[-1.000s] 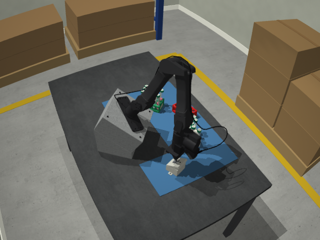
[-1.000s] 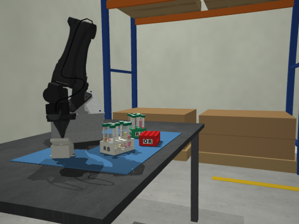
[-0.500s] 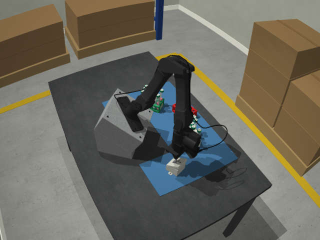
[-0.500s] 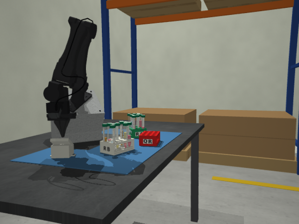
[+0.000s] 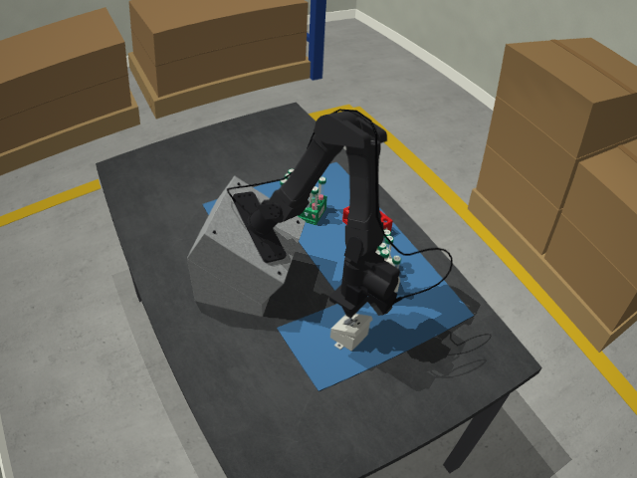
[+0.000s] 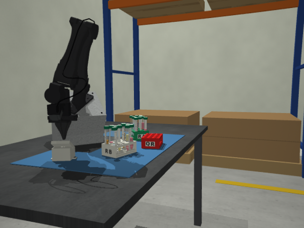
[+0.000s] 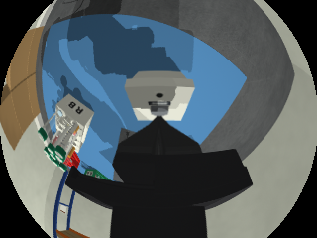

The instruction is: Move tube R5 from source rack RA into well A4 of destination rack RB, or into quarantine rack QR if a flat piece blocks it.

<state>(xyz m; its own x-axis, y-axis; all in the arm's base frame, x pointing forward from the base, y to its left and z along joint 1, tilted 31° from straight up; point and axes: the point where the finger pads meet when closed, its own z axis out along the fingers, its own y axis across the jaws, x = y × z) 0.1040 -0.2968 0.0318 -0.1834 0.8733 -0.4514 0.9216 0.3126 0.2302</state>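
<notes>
The grey done button box is 4 cm below my hand. The rest, counted from my hand: red rack QR 32 cm ahead, 27 cm to the left, 6 cm below; green rack RA 44 cm to the left, 21 cm ahead, 6 cm below; white rack RB 20 cm ahead, 10 cm to the left, 6 cm below.
</notes>
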